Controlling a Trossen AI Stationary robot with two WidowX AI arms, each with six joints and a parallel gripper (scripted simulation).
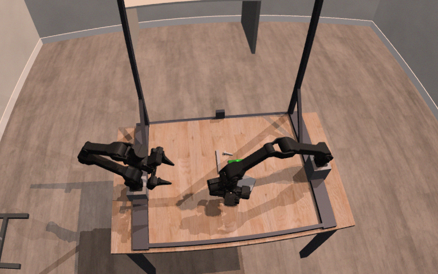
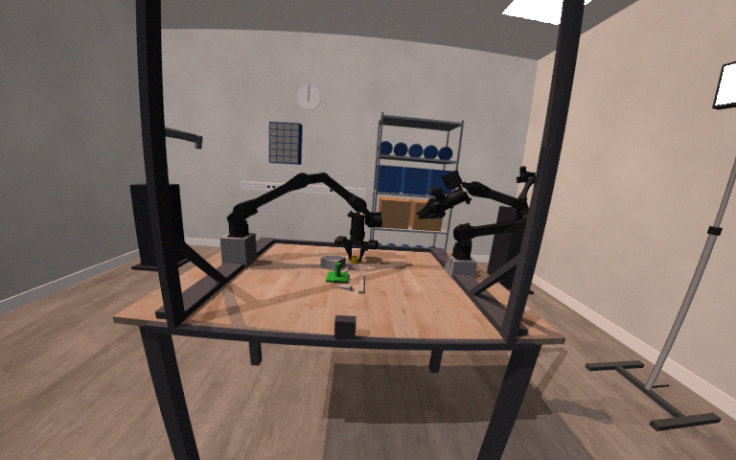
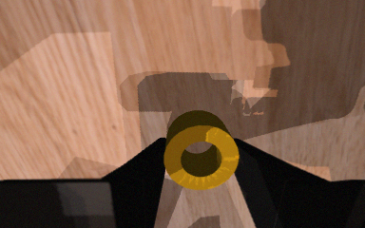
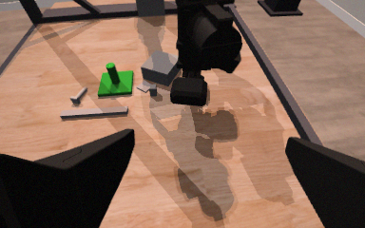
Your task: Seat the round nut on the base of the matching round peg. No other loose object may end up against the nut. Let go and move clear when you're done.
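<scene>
My left hand is 260 mm past the grey bolt, 30 mm to the right of it and 30 mm above it. The rest, counted from my left hand: grey bar (220 mm behind, 40 mm below, 20 mm to the right); grey block (90 mm to the left, 60 mm behind, 20 mm below).
</scene>
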